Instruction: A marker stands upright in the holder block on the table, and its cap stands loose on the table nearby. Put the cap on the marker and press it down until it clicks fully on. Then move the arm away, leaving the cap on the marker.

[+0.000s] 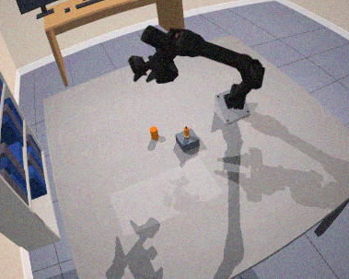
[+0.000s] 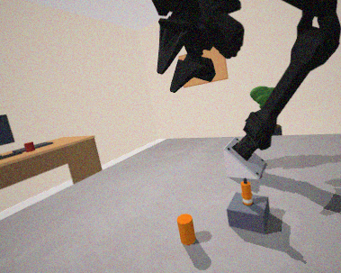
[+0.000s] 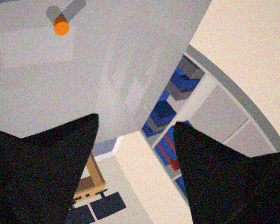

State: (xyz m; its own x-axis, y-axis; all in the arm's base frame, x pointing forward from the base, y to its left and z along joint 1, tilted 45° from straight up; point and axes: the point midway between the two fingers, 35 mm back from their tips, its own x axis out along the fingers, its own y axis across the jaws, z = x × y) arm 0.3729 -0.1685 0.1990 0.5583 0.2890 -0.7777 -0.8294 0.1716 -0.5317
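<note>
The orange cap lies 20 mm behind my gripper tip, 30 mm to the right of it and 290 mm below it.
</note>
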